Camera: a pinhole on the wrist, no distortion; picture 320 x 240 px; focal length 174.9 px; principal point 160.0 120.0 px. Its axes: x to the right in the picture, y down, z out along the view. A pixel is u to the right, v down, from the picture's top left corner.
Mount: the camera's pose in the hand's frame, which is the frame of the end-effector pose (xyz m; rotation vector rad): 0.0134 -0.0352 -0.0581 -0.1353 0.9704 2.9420
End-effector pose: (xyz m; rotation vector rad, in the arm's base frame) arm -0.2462 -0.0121 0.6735 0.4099 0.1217 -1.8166
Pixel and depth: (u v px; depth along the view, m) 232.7 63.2 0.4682
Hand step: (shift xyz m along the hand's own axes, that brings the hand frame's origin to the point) -0.2031 0.3679 0.2081
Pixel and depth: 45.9 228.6 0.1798
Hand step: 0.1102 -0.0192 0.1631
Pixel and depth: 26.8 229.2 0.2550
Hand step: 0.1784 -0.0135 0.2588
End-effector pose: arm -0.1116 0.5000 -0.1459 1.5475 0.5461 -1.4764
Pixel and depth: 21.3 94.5 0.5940
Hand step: 0.4464 0.3827 0.4111
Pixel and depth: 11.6 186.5 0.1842
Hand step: 0.1515 0.0164 0.1457
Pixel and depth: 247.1 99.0 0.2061
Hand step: -0.1016 0.1085 0.0824
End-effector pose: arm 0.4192 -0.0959 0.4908 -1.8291 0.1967 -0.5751
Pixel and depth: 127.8 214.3 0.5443
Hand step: 0.0557 0.0519 0.5608
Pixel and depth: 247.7 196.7 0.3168
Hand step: -0.1761 0.0436 0.2625
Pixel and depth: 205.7 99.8 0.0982
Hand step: -0.0183 0.0327 0.0113
